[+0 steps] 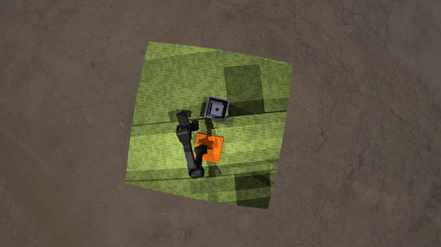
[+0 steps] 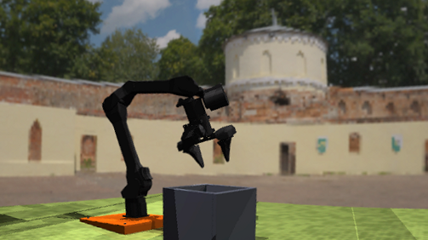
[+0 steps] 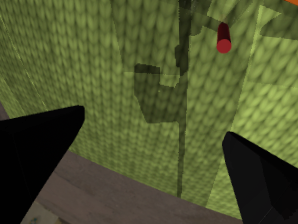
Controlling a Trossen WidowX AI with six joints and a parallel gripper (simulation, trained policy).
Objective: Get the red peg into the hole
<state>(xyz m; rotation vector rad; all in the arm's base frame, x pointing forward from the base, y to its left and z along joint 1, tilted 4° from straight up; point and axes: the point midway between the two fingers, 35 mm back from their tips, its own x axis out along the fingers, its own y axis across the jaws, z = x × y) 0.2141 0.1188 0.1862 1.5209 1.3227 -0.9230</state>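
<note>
My gripper tip is 140 mm above the red peg, 30 mm past it and 20 mm to the left of it. The rest, counted from my gripper tip: grey plate (220 mm to the right, 140 mm below, 120 mm ahead).
</note>
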